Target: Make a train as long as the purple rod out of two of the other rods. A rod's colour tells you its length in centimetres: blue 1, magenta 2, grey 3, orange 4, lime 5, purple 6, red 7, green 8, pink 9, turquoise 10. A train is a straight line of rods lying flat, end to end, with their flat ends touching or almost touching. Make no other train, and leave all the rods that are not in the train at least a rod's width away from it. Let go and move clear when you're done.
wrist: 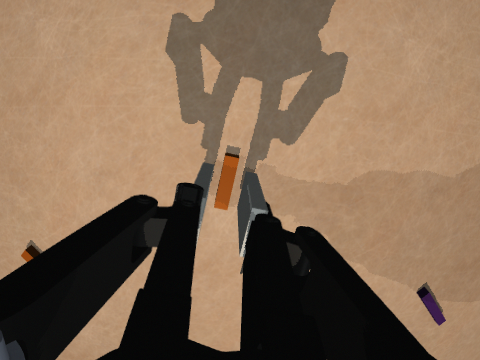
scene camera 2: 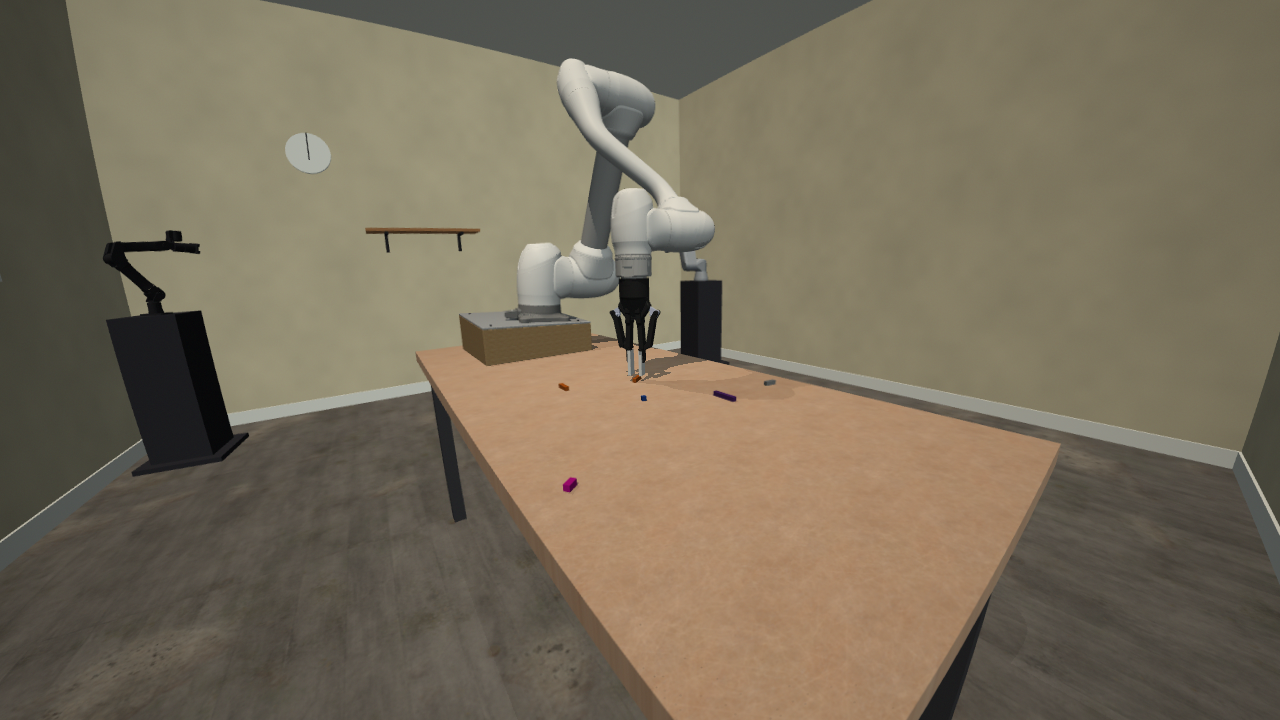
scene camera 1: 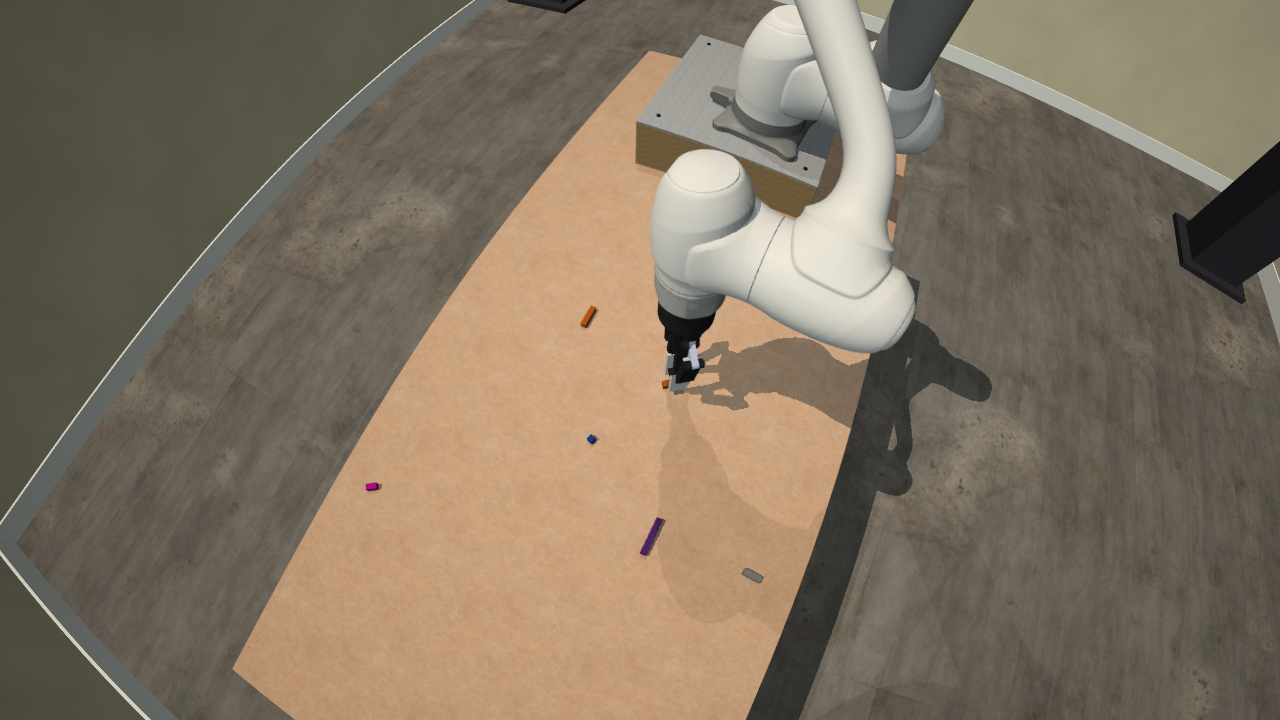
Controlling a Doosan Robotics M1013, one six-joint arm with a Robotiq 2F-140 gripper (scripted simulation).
Labels:
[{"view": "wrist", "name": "my gripper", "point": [226,186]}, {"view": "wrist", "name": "orange rod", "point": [230,163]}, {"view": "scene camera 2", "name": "my gripper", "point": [636,374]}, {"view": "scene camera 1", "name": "my gripper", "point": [675,379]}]

